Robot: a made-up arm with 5 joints. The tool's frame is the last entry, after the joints.
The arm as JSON. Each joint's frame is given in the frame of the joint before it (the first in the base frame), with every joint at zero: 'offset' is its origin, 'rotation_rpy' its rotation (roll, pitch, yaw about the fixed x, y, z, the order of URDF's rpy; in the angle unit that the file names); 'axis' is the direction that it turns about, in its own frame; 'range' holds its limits. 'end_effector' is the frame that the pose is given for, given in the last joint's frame.
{
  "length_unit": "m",
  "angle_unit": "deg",
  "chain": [
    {
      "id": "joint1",
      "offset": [
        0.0,
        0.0,
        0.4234
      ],
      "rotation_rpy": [
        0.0,
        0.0,
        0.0
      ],
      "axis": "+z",
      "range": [
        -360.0,
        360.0
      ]
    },
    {
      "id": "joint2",
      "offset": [
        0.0,
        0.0,
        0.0
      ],
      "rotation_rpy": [
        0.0,
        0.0,
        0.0
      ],
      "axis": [
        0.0,
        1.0,
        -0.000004
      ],
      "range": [
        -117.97,
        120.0
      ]
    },
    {
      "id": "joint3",
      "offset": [
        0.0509,
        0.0,
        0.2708
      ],
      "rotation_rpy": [
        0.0,
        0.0,
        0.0
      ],
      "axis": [
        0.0,
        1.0,
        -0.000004
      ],
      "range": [
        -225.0,
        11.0
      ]
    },
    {
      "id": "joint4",
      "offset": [
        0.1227,
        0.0,
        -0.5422
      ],
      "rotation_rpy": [
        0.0,
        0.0,
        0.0
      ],
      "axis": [
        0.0,
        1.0,
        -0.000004
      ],
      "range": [
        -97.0,
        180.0
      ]
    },
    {
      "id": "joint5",
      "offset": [
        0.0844,
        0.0,
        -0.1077
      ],
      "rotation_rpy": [
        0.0,
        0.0,
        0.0
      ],
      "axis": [
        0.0,
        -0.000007,
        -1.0
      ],
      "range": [
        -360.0,
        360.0
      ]
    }
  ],
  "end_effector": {
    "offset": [
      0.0,
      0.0,
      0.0
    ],
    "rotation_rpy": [
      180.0,
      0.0,
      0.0
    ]
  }
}
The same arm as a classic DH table. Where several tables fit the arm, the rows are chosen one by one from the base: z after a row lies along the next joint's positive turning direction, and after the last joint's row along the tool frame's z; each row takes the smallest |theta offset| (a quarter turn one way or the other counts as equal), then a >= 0, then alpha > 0; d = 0 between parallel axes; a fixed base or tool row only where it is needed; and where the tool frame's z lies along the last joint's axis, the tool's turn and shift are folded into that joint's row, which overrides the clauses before.
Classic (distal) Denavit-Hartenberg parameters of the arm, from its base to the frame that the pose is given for. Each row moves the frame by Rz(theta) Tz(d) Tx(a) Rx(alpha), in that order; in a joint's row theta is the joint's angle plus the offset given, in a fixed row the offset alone. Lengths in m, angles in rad.
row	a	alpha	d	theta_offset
joint1	0	-1.5708	0.4234	0
joint2	0.2755	0	0	-1.385
joint3	-0.5559	0	0	-0.4083
joint4	-0.0844	1.5708	0	-1.3482
joint5	0	0	0.1077	3.1416
Joint limits (rad, base to tool): -6.2832..6.2832 -2.059..2.0944 -3.927..0.192 -1.693..3.1416 -6.2832..6.2832

